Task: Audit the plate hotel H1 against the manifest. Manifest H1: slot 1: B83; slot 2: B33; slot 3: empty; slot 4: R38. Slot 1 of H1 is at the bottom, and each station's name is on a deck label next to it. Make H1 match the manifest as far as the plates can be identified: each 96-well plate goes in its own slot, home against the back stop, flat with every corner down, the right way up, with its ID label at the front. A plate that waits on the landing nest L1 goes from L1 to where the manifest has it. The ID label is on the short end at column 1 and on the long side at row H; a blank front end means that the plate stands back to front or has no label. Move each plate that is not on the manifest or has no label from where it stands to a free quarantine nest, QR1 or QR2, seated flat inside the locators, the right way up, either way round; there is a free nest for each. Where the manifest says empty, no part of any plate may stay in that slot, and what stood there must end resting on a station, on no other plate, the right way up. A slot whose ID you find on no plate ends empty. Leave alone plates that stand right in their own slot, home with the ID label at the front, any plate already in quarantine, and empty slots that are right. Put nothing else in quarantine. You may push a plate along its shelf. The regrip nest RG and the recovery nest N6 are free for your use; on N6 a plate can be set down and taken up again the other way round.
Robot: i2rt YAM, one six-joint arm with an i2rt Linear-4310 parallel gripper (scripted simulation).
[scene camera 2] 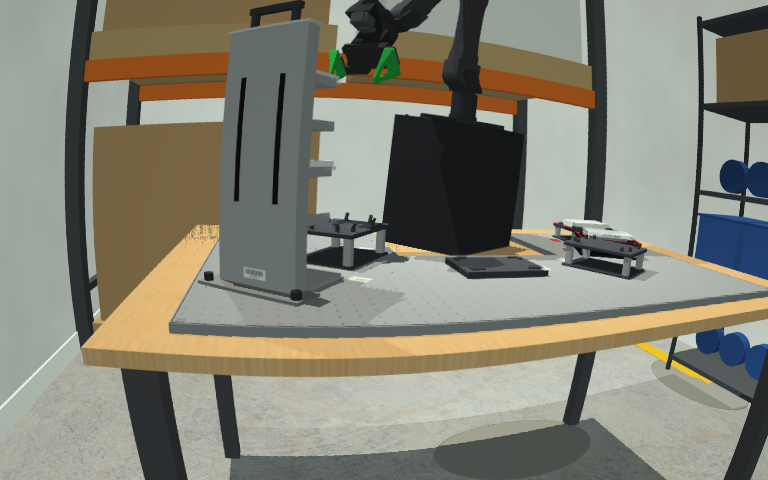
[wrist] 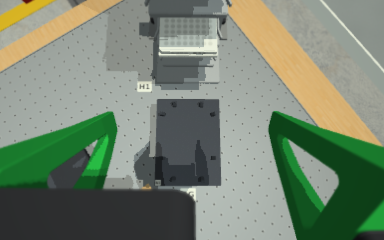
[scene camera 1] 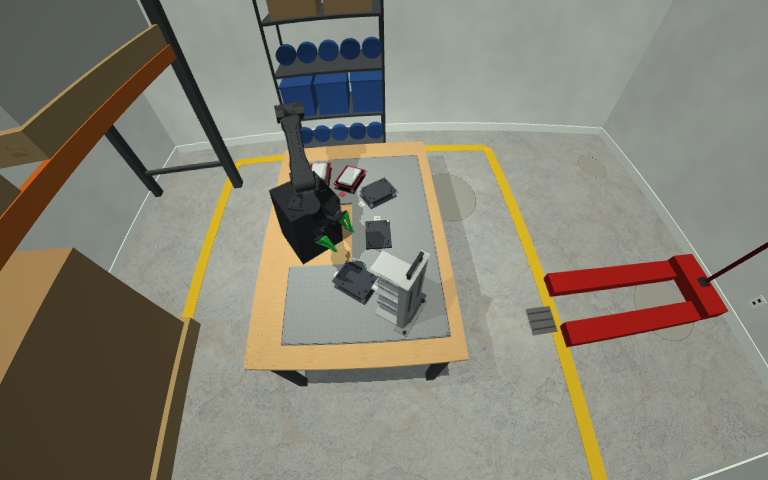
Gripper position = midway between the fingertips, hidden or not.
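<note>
Dark regrip nest [scene camera 1: 356, 279] [wrist: 187, 136], visible. My gripper [scene camera 2: 351, 81] [wrist: 192, 120], visible.
</note>
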